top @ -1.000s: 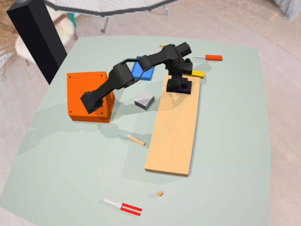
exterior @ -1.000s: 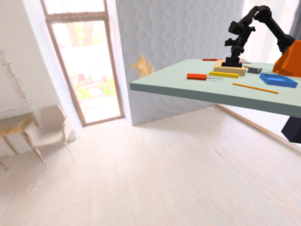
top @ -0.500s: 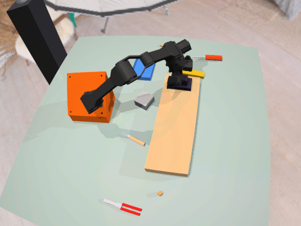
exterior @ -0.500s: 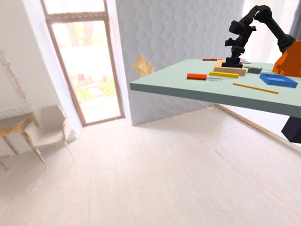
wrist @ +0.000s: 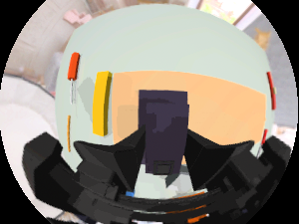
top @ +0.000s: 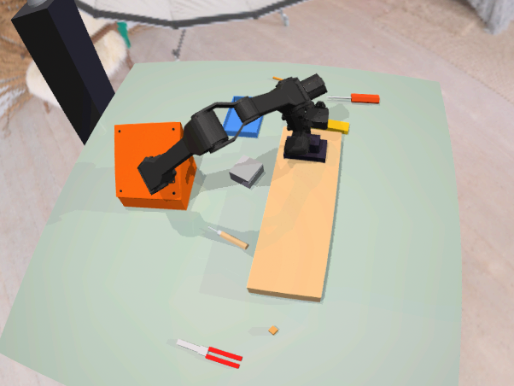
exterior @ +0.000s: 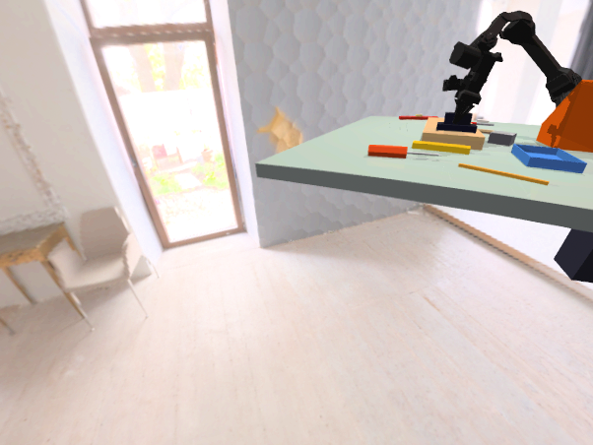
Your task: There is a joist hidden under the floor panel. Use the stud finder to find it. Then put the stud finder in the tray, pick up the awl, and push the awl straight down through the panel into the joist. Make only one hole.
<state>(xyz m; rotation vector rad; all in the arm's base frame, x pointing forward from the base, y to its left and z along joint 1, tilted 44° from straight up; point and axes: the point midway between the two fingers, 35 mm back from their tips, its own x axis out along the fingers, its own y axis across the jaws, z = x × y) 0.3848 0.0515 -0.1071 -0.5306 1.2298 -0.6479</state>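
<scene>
Right now the blue tray is 20 cm behind my gripper tip, 19 cm to the left of it and 5 cm below it. Also, from my gripper tip: stud finder 2 cm behind, 2 cm above; then yellow bar 6 cm ahead, 14 cm to the left, 6 cm below; then grey block 18 cm behind, 5 cm to the right, 5 cm below.
</scene>
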